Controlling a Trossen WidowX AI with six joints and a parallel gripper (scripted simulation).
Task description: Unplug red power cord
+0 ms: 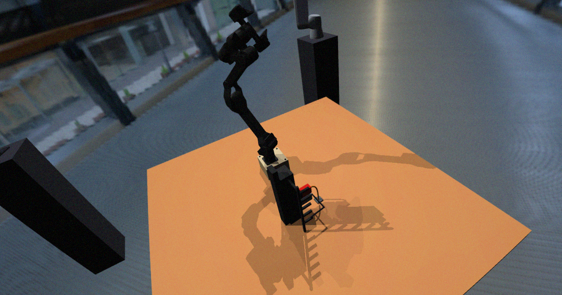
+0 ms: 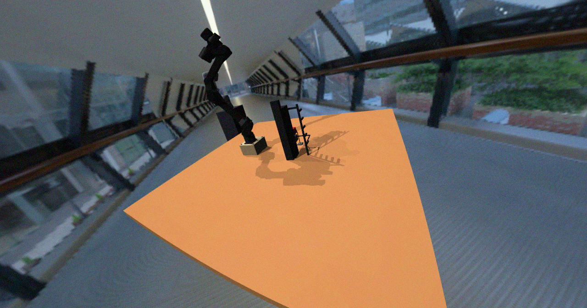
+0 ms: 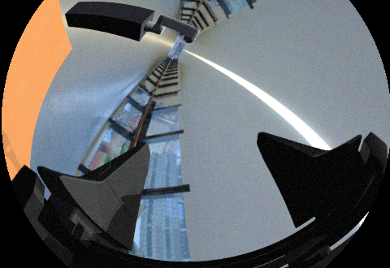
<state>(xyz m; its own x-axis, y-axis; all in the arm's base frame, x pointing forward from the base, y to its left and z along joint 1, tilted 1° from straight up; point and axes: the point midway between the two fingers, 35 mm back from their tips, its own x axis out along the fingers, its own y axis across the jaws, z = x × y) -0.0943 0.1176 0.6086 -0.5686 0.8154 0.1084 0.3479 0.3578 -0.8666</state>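
My gripper tip is now 42 cm short of the red plug, 13 cm to the left of it and 57 cm above it.
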